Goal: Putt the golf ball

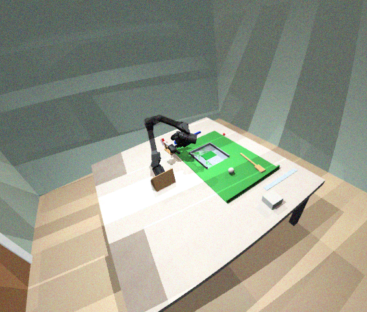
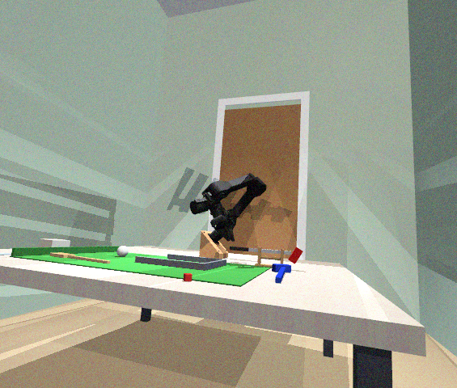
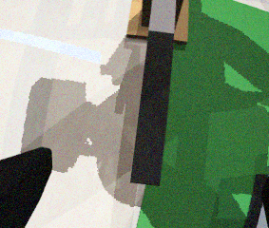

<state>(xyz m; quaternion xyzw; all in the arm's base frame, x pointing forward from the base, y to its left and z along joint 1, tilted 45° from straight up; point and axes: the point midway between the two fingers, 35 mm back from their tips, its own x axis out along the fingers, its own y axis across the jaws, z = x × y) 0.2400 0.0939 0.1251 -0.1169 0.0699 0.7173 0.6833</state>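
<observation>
Right now my gripper tip is 20 mm past the red putter, 150 mm to the right of it and 30 mm above it. Round my gripper tip: wooden rack 20 mm behind, 160 mm to the left, 60 mm below; then blue putter 210 mm ahead, 230 mm to the left, 80 mm below; then grey-walled frame 200 mm ahead, 100 mm to the right, 90 mm below.
</observation>
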